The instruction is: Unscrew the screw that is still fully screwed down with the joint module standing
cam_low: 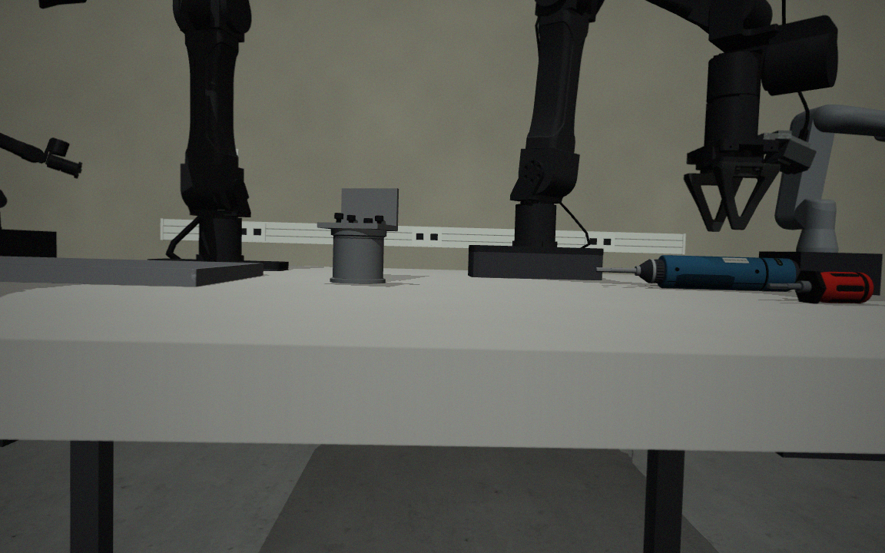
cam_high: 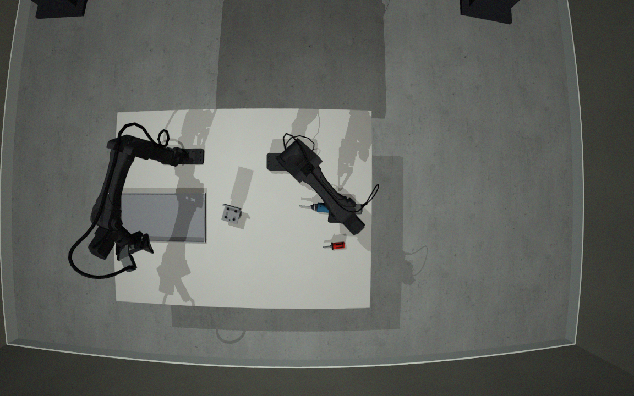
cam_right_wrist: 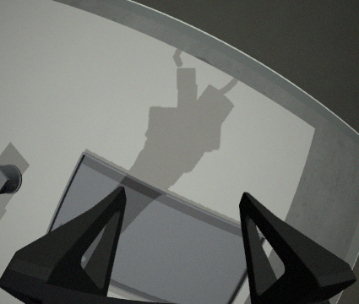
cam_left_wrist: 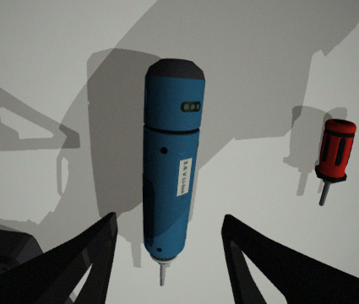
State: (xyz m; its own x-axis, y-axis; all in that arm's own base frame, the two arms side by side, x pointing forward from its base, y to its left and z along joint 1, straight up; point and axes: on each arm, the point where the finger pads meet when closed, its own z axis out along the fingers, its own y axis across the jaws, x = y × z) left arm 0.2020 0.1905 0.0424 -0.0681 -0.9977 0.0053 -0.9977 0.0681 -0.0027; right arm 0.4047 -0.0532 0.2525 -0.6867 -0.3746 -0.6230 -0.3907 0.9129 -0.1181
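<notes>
Now: the grey l-shaped bracket 290 mm to the left of my right hand, 180 mm below it and 170 mm behind it. From my right hand the other things lie so: joint module 290 mm to the left, 230 mm below, 170 mm behind; then flat grey plate 250 mm below, 130 mm behind, 50 mm to the right; then screwdriver bit 600 mm to the left, 240 mm below, 220 mm behind.
</notes>
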